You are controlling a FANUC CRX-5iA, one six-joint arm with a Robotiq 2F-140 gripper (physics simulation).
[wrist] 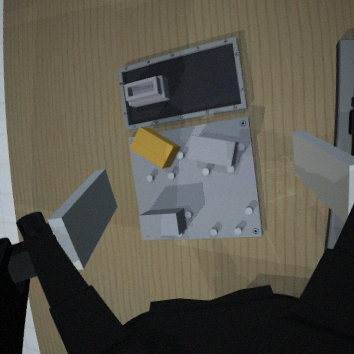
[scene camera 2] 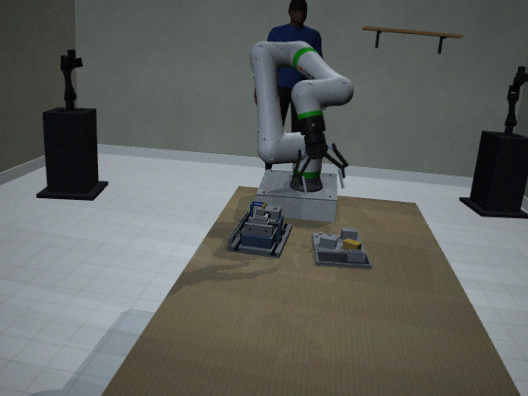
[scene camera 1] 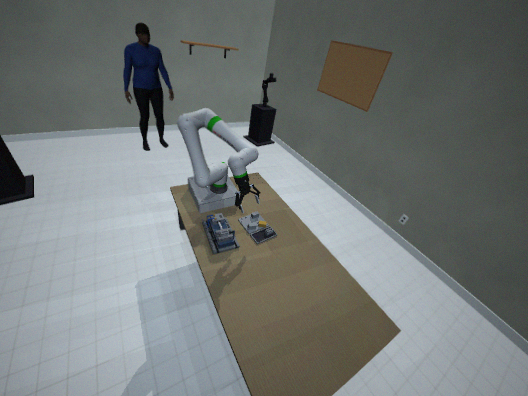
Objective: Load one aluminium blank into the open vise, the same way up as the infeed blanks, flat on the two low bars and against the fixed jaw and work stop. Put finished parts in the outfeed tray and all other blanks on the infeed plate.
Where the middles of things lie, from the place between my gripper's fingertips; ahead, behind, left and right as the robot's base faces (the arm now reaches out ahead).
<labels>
Now: hand 4 cm short of the brass blank [wrist: 161,151], 11 cm to the right of it and 19 cm above it. Also, from my hand: infeed plate [wrist: 218,199]: 2 cm behind, 8 cm to the left, 21 cm below; then dark outfeed tray [wrist: 209,78]: 12 cm ahead, 7 cm to the left, 21 cm below.
</labels>
